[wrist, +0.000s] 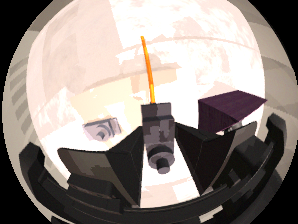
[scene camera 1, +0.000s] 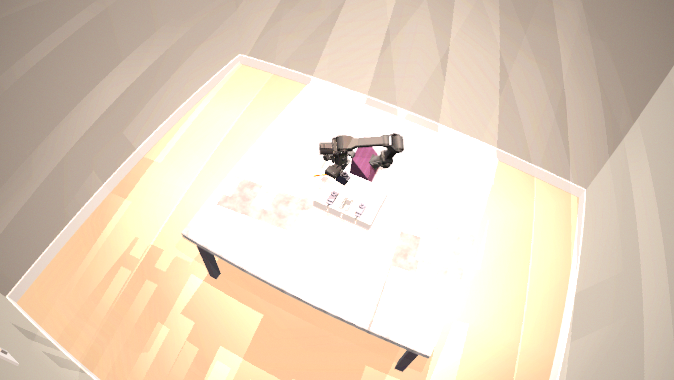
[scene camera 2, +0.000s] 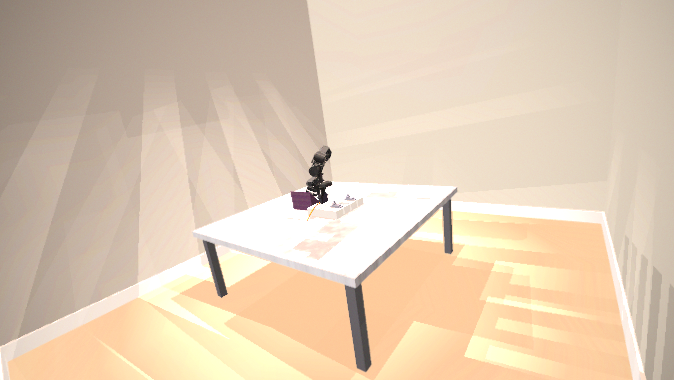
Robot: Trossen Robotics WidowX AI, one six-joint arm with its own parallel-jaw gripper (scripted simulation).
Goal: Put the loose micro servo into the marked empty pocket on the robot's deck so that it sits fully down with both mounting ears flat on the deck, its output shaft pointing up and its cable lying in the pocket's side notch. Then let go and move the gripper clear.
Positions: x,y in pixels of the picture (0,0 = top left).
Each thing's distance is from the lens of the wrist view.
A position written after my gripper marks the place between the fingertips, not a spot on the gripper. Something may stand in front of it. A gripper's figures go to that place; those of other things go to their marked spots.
my gripper (wrist: 158,128): 10 cm
micro servo (wrist: 159,125): 9 cm
